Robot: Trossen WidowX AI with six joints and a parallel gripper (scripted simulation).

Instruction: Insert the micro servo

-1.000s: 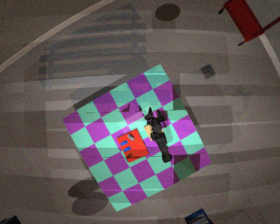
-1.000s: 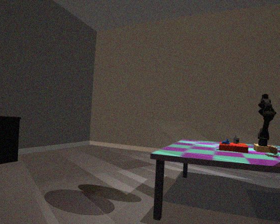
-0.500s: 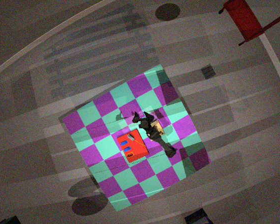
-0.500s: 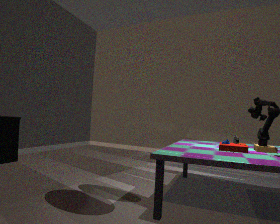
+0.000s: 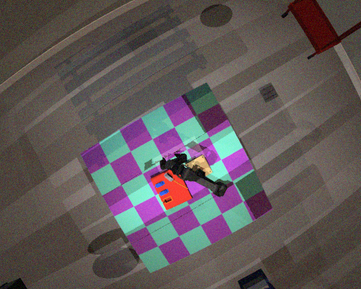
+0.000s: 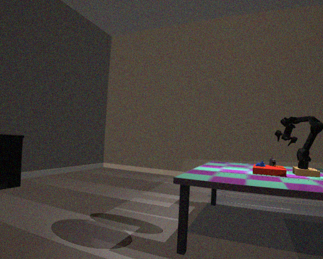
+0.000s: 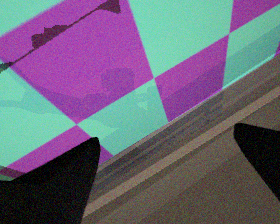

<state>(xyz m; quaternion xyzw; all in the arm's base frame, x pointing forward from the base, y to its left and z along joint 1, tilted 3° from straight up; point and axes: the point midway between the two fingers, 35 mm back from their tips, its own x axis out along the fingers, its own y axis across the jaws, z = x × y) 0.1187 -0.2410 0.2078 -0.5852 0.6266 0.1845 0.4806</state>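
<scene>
My gripper tip is 100 mm short of the red deck, 250 mm to the right of it and 220 mm above it.
</scene>
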